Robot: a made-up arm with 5 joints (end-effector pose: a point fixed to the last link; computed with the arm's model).
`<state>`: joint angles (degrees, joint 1 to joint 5).
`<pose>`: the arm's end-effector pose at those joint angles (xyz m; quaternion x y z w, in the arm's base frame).
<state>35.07 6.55 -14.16 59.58 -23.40</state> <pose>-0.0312 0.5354 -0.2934 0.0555 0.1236 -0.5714 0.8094</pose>
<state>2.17 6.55 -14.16 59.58 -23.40</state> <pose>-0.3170 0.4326 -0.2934 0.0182 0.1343 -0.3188 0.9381</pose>
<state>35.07 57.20 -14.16 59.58 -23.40</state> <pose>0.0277 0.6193 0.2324 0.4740 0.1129 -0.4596 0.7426</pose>
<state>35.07 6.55 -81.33 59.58 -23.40</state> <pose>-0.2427 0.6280 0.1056 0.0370 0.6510 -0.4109 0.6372</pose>
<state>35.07 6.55 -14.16 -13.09 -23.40</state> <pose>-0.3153 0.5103 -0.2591 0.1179 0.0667 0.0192 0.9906</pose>
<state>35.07 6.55 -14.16 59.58 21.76</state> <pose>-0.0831 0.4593 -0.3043 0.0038 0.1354 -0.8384 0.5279</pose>
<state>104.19 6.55 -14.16 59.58 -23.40</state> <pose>0.4892 0.2200 -0.2934 0.1158 0.0703 -0.9297 0.3424</pose>
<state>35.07 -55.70 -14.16 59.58 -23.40</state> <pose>-0.3747 0.0461 -0.5413 -0.4646 0.1044 -0.5579 0.6796</pose>
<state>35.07 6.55 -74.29 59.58 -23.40</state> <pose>-0.2398 0.6331 0.0548 0.0396 0.6033 -0.4356 0.6669</pose>
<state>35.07 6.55 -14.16 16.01 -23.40</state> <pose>-0.2060 0.5640 -0.2617 0.0974 0.0942 -0.2302 0.9637</pose>
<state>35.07 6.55 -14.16 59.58 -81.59</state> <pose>-0.0657 0.6434 -0.2626 0.1086 0.0810 -0.1058 0.9851</pose>
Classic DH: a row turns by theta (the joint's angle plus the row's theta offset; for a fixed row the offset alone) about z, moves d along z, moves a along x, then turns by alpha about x. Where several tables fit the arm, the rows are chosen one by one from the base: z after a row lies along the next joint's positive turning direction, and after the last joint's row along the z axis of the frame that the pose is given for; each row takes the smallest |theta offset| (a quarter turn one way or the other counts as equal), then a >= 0, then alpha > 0; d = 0 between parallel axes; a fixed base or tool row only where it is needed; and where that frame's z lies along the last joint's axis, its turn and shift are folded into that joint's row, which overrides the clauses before.
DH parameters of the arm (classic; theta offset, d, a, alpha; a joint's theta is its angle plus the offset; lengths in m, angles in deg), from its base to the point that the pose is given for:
base (fixed): 0 0 0 180
joint 1: 90 -0.0778 0.0839 90
joint 2: 90 -0.1439 0.0551 90
joint 3: -90 -0.2163 0.0837 -90
joint 4: -1.25 0 0.2284 0
joint 5: -58.29 0 -0.1208 180
tool (fixed): 120.45 -0.4062 0 0

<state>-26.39 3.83 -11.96 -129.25 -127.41</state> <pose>-0.0302 -0.1182 -0.4078 -0.0802 0.0743 -0.6158 0.7803</pose>
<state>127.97 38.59 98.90 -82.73 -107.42</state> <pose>-0.2464 -0.1636 -0.1091 -0.4570 0.5930 0.1018 0.6551</pose>
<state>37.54 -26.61 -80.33 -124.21 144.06</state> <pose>-0.4771 0.2333 -0.2055 -0.0773 0.6472 -0.4873 0.5810</pose>
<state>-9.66 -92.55 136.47 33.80 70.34</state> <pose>0.2677 0.0588 -0.1811 0.3915 -0.5750 0.2674 0.6668</pose>
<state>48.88 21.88 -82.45 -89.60 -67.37</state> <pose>-0.5156 0.3064 0.1091 0.5987 -0.2838 0.6712 0.3324</pose>
